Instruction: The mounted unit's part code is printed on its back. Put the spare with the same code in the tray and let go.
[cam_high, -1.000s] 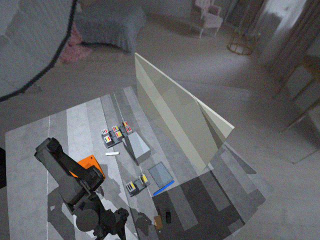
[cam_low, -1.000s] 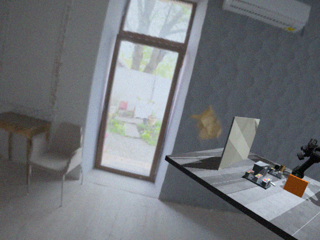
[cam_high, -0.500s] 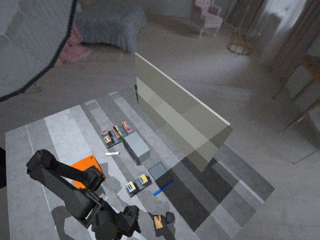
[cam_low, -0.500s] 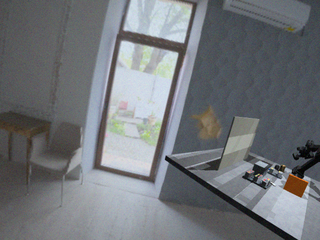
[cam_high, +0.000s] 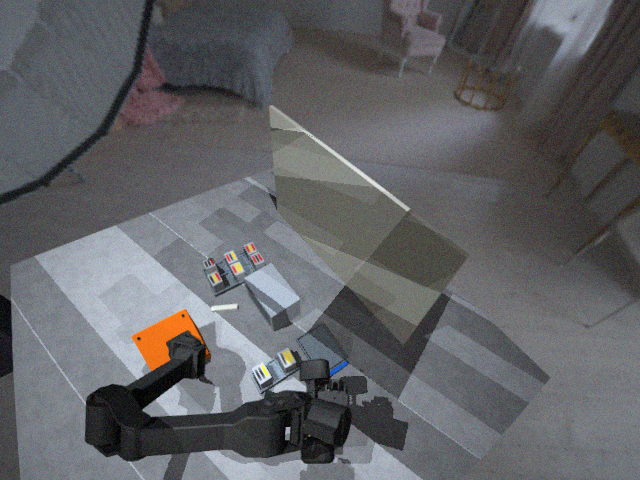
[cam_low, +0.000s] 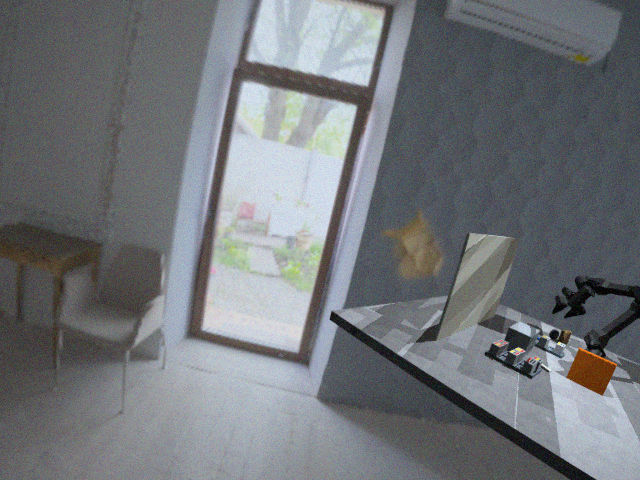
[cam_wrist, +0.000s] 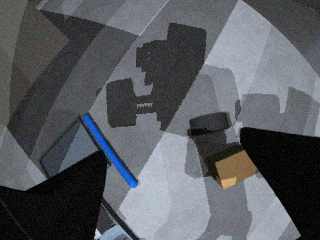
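The grey spare lies 590 mm to the left of my gripper tip, 90 mm below it and 60 mm behind it. Also, from my gripper tip: pale grey mounted unit (370 mm to the left, 90 mm below, 50 mm ahead); then tan block (100 mm below, 60 mm behind, 30 mm to the right); then tall beige panel (370 mm to the left, 300 mm ahead, 90 mm above).
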